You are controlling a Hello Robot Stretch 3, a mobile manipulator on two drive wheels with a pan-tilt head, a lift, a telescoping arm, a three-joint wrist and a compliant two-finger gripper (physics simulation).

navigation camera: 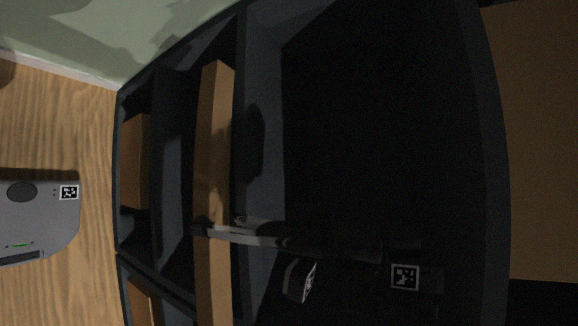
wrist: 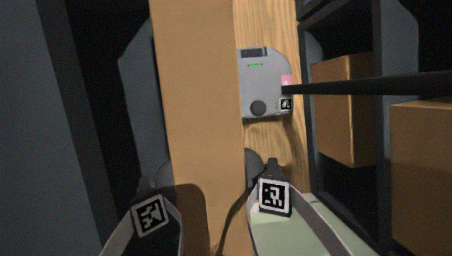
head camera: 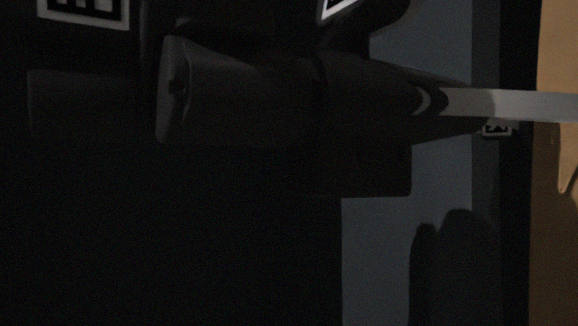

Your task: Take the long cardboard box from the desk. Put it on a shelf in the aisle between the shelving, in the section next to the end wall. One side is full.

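Places are measured from the robot's base along level axes (x back, y right, z up), in centimetres.
Where they show: gripper, fingertip midpoint: [navigation camera: 208,221] [wrist: 210,171]; robot's base, link origin: [navigation camera: 23,191] [wrist: 250,105].
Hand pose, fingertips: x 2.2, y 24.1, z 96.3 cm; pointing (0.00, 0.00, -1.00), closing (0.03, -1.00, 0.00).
Each offset is from my fingertips to the top centre of the thing. "spot": to the spot under its first point.
The long cardboard box [head camera: 555,50] [navigation camera: 214,140] [wrist: 200,90] is plain tan and runs lengthwise beside the dark shelving [navigation camera: 494,165] [wrist: 30,150]. My gripper [navigation camera: 220,227] [wrist: 210,171] is shut on it, with one finger pad at each side of the box in the wrist view. In the navigation view the box's far end shows in front of a shelf opening; whether it reaches inside cannot be told. In the head view my dark wrist and one finger strip show, and the fingertips are outside the picture.
The green end wall [navigation camera: 105,37] [wrist: 282,240] meets the shelving. A smaller box {dy +24.0, dx -17.1, dz -61.7 cm} [navigation camera: 134,165] sits low in the shelving, and a large one {spot: dy +9.8, dx -11.3, dz +54.8 cm} [navigation camera: 545,150] is at the right. Across the aisle, boxes [wrist: 330,120] [wrist: 420,175] stand on shelves. My base [navigation camera: 40,215] [wrist: 265,80] is on the wooden floor.
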